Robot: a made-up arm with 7 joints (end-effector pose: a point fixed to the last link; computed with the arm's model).
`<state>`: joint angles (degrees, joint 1 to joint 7).
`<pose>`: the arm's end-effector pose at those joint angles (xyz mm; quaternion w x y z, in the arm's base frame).
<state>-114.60 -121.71 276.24 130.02 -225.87 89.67 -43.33</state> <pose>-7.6 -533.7 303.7 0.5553 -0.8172 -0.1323 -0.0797</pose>
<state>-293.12 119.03 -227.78 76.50 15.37 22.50 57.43</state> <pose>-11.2 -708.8 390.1 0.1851 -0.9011 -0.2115 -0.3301</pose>
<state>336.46 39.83 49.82 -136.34 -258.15 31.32 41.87</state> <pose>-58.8 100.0 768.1 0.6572 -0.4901 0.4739 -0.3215</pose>
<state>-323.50 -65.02 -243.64 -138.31 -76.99 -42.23 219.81</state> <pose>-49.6 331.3 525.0 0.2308 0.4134 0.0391 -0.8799</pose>
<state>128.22 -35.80 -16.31 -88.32 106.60 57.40 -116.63</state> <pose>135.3 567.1 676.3 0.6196 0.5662 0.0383 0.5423</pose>
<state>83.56 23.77 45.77 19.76 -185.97 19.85 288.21</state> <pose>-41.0 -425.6 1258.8 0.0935 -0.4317 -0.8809 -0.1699</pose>
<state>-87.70 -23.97 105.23 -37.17 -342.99 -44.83 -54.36</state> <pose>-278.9 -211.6 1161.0 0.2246 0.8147 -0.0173 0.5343</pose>
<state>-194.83 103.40 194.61 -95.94 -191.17 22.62 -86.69</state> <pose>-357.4 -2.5 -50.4 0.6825 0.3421 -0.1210 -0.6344</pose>
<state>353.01 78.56 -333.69 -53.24 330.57 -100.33 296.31</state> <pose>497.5 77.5 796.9 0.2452 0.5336 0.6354 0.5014</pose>
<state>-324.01 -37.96 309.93 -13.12 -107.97 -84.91 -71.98</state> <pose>-404.3 133.8 1132.0 0.0255 0.2806 -0.8726 -0.3990</pose>
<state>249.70 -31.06 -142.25 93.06 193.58 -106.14 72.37</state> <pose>-26.3 -336.0 688.5 0.8431 0.3642 0.2771 -0.2825</pose>
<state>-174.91 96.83 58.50 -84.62 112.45 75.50 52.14</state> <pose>-555.3 -101.7 640.8 0.0819 0.9741 0.1548 -0.1428</pose>
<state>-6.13 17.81 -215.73 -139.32 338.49 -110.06 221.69</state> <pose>66.9 58.8 723.0 0.4600 -0.6585 0.2445 -0.5431</pose>
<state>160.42 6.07 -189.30 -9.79 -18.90 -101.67 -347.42</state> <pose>-204.8 -153.8 1130.8 0.3982 -0.4899 -0.1986 -0.7497</pose>
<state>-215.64 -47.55 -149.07 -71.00 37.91 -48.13 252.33</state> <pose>41.5 341.0 1014.3 0.5995 0.5285 0.5292 0.2850</pose>
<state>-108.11 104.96 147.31 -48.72 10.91 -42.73 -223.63</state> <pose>-343.7 525.8 -43.2 0.5509 -0.2487 -0.0601 -0.7944</pose>
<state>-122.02 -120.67 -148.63 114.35 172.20 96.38 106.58</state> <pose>81.1 -422.1 -67.2 0.7271 -0.3802 0.1825 0.5417</pose>
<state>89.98 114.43 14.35 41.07 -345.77 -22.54 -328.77</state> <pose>-67.6 -716.0 -132.1 0.2523 -0.1118 0.3719 0.8863</pose>
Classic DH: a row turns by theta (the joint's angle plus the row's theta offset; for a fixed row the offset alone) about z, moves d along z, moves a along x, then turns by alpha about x. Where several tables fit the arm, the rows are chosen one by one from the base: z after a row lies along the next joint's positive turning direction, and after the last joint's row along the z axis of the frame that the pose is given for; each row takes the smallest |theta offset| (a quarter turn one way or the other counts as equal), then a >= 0, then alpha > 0; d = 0 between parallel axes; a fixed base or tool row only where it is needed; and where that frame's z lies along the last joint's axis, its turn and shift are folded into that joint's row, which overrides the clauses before.
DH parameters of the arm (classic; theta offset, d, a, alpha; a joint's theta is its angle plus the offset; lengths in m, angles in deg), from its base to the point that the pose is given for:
base (fixed): 0 0 0 180
joint 1: 0 -0.4205 0 90
joint 2: 0 -0.016 0 -90
joint 3: 0 -0.5459 0 90
joint 4: 0 -0.0133 0 -90
joint 5: 0 -0.2463 0 90
joint 6: 0 -0.0005 0 -90
joint 7: 0 -0.1582 0 0

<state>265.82 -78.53 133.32 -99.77 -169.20 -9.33 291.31</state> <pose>-254.9 -460.2 777.4 0.4179 0.1800 0.8898 0.0354</pose>
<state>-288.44 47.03 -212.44 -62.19 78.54 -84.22 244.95</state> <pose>207.0 -628.7 649.2 0.2476 -0.3995 -0.2225 -0.8542</pose>
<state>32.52 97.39 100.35 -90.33 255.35 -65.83 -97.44</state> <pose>666.9 -48.5 439.4 0.2758 -0.1672 -0.9227 0.2113</pose>
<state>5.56 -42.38 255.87 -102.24 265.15 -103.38 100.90</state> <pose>-206.3 -157.6 943.8 0.3439 0.0604 -0.9186 0.1852</pose>
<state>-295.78 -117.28 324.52 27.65 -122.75 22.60 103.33</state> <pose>-278.0 814.7 95.4 0.7848 0.5064 -0.1977 0.2975</pose>
